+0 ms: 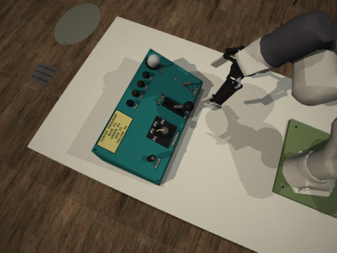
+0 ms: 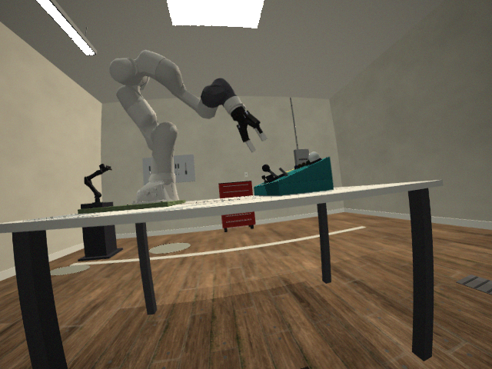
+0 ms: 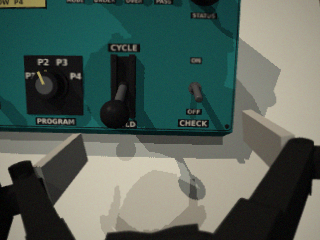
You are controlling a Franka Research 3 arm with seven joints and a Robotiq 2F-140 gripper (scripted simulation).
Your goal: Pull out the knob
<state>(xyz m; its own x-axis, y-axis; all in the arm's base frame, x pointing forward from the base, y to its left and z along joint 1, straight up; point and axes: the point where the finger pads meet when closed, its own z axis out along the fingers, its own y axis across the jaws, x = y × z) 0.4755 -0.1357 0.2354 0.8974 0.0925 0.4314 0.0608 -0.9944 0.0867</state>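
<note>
My hand is 12 cm short of the mode knob, 29 cm to the right of it and 15 cm above it. Also, from my hand: cycle lever 8 cm ahead, 6 cm to the left, 14 cm below; check toggle 9 cm ahead, 6 cm to the right, 15 cm below; teal console 14 cm ahead, 11 cm to the left, 17 cm below.
</note>
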